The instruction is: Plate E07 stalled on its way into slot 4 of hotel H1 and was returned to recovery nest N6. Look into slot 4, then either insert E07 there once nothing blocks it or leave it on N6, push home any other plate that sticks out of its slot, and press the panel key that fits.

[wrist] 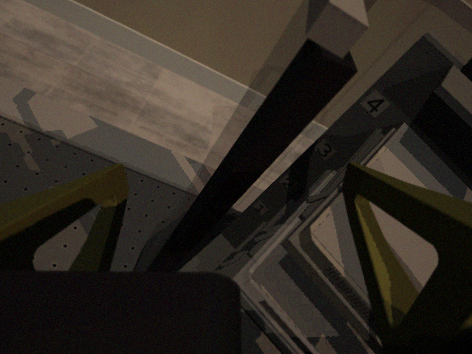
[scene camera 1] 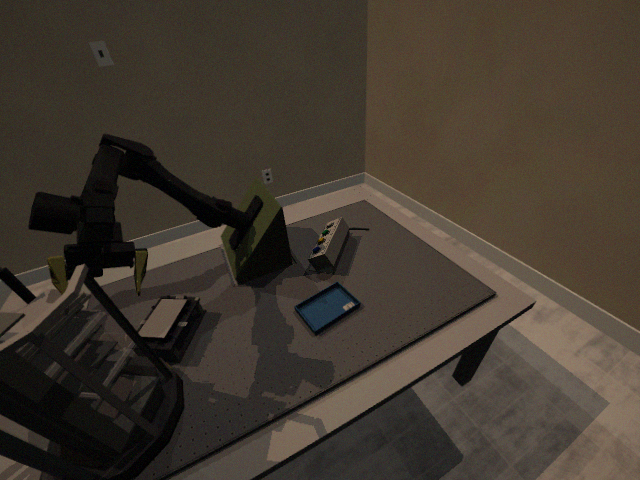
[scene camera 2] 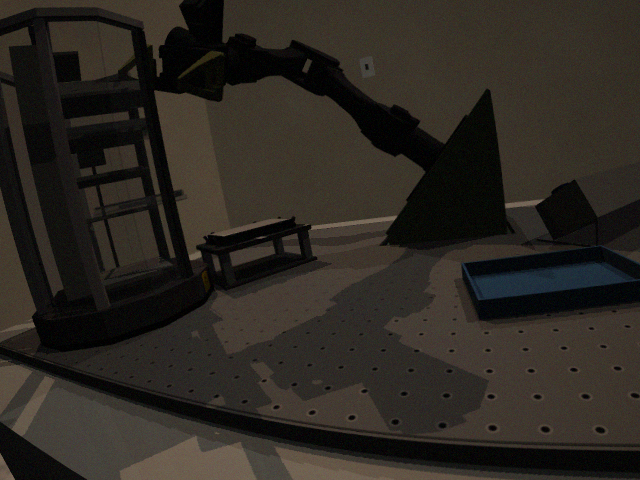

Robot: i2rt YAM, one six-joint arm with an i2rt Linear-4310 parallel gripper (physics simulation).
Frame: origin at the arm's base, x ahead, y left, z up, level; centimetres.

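Seen in the pictures: gripper, fingertip midpoint: (wrist: 235, 175) (scene camera 1: 105, 299) (scene camera 2: 146, 79); arm's base at its link origin: (scene camera 1: 246, 223) (scene camera 2: 440, 161).
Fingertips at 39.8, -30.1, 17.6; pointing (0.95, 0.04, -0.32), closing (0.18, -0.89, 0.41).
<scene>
Offsets run from my fingertips to a thing's top centre, as dx, dy, dz. "spot": to the spot under its first point. Level surfaces: height alone.
My gripper (scene camera 1: 99, 290) (scene camera 2: 149, 75) (wrist: 235, 175) is open and empty, high at hotel H1 {+2.7, -11.2, +9.4} (scene camera 1: 125, 326) (scene camera 2: 159, 155) (wrist: 260, 131). In the wrist view a dark hotel post runs between the fingers. The slot 4 label {spot: +9.3, -8.0, +1.0} (wrist: 374, 105) shows at upper right; whether anything lies in slot 4 I cannot tell. Plate E07 {-15.4, +0.2, -22.5} (scene camera 1: 164, 317) (scene camera 2: 253, 230) lies flat on recovery nest N6 {-15.4, +0.2, -22.4} (scene camera 1: 178, 346) (scene camera 2: 306, 245). A clear plate edge {spot: -3.7, -2.2, -15.3} (scene camera 2: 178, 195) sticks out of a low hotel level. The key panel {-23.8, +54.2, -21.6} (scene camera 1: 336, 246) (scene camera 2: 566, 210) has blue {-20.1, +47.3, -22.5} (scene camera 1: 316, 250), yellow {-23.6, +50.8, -22.5} (scene camera 1: 321, 240) and green {-27.2, +54.4, -22.5} (scene camera 1: 325, 232) keys.
A blue tray {-2.0, +41.3, -28.2} (scene camera 1: 338, 319) (scene camera 2: 558, 305) lies on the perforated mat {dz -29.9} (scene camera 1: 413, 289) (scene camera 2: 361, 428). The arm is mounted on a green wedge (scene camera 1: 273, 253) (scene camera 2: 460, 196) between nest and panel. The hotel's upright posts stand close to the fingers.
</scene>
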